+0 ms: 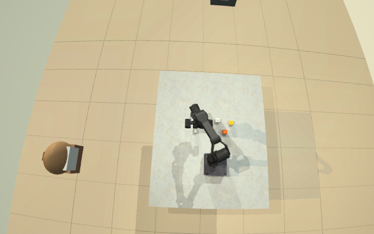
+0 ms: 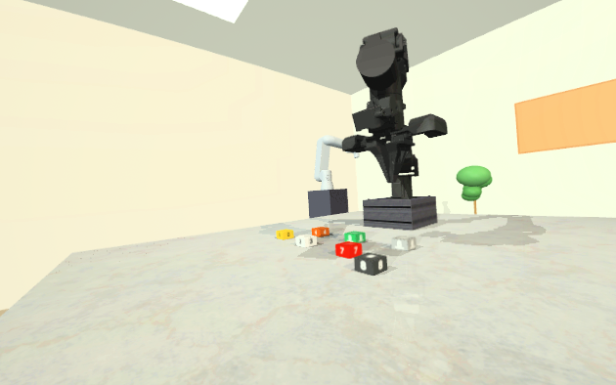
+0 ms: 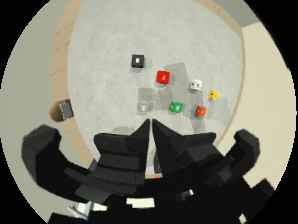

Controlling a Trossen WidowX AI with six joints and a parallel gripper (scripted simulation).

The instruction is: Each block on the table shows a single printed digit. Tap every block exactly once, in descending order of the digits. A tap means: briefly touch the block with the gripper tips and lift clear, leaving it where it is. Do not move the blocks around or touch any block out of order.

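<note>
The orange block lies 4 cm behind my gripper tip, 22 cm to the right of it and 11 cm below it. The rest, counted from my gripper tip: red block (8 cm ahead, 5 cm to the right, 11 cm below); green block (2 cm behind, 10 cm to the right, 11 cm below); grey block (1 cm behind, 1 cm to the left, 11 cm below).
</note>
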